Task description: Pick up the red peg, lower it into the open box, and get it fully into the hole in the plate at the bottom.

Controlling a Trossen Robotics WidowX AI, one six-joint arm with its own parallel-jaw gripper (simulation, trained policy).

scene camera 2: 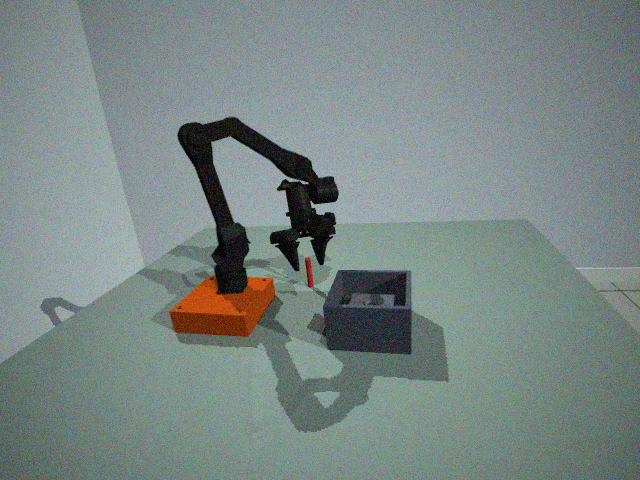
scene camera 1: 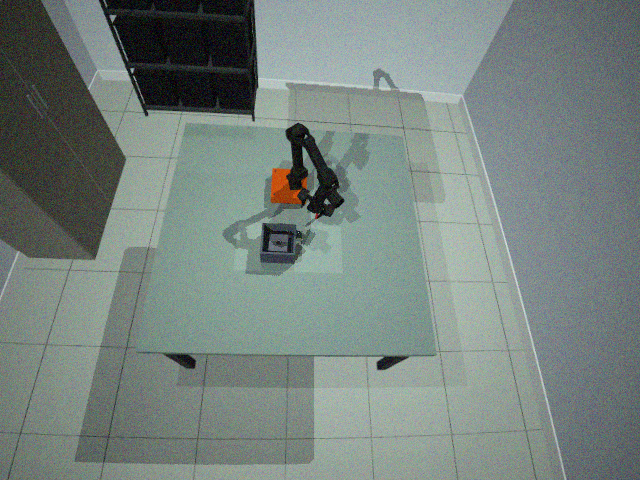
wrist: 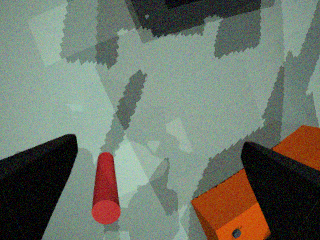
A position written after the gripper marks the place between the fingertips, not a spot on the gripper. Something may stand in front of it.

In view: the gripper point(scene camera 2: 309, 268) and a red peg point(wrist: 106, 205).
The gripper is seen too in the wrist view point(wrist: 161, 146).
